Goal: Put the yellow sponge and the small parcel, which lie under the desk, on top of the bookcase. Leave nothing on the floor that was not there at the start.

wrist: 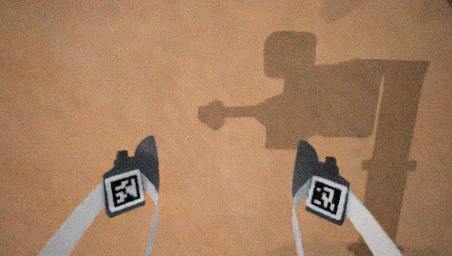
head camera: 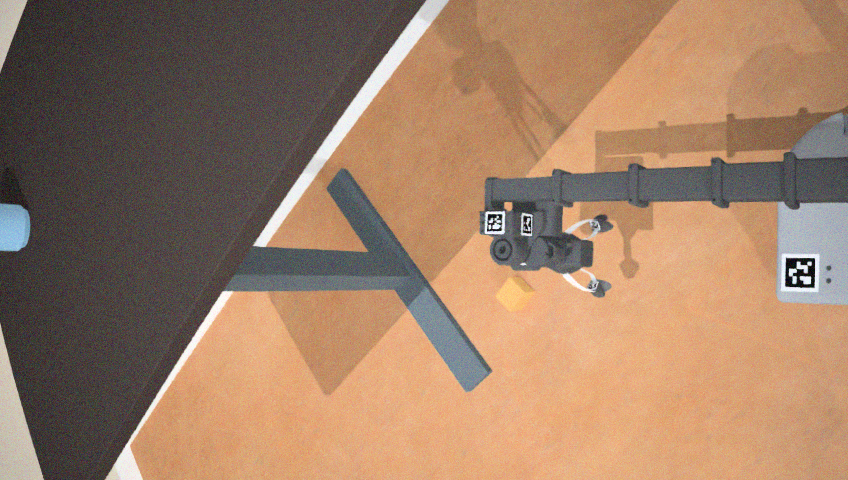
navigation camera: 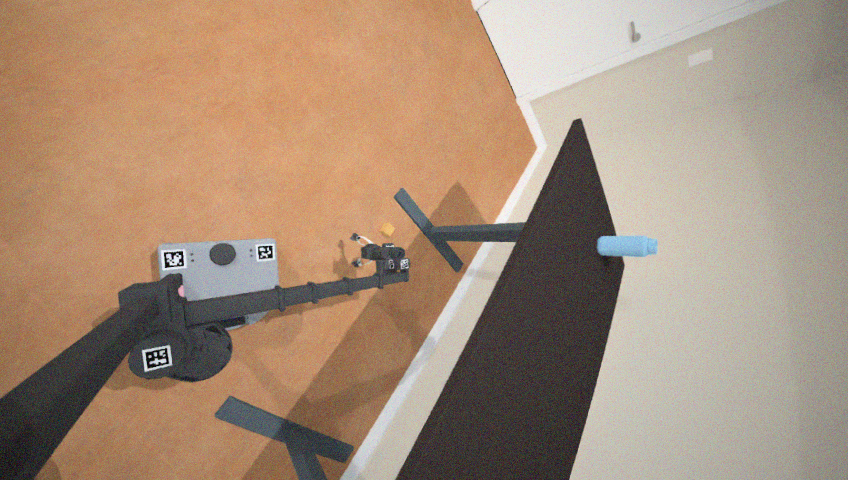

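Seen in the pictures: gripper, between the fingertips: (wrist: 226,157) (head camera: 605,256) (navigation camera: 353,250); robot's base, origin of its link: (navigation camera: 222,252).
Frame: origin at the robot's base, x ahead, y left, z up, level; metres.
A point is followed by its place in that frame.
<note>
A small yellow block (head camera: 514,293) @(z 0.050, x 0.060, y -0.728 m) (navigation camera: 387,228) @(z 0.050, x 0.069, y -0.727 m), by its colour the sponge, lies on the floor near the foot of one desk leg. My gripper (head camera: 601,255) @(z 0.162, x -0.022, y -0.477 m) (navigation camera: 355,249) @(z 0.162, x -0.022, y -0.477 m) (wrist: 226,157) @(z 0.162, x -0.022, y -0.477 m) is open and empty above the floor. It points back toward my base, and its wrist is beside the block in the head view. The block is on the wrist's side, behind the fingertips, and does not show in the wrist view. The small parcel and the bookcase cannot be made out in these views.
The dark desk (head camera: 178,118) @(z 0.950, x -0.134, y -0.604 m) (navigation camera: 523,333) @(z 0.950, x -0.184, y -0.513 m) stands along the wall. Its grey T-shaped leg (head camera: 449,342) (navigation camera: 411,208) reaches out over the floor near the block. Another leg foot (navigation camera: 252,419) is nearer my mast. A blue bottle (head camera: 13,227) @(z 0.977, x -0.027, y -1.024 m) (navigation camera: 623,245) @(z 1.032, x -0.023, y -1.023 m) is at the desk top.
</note>
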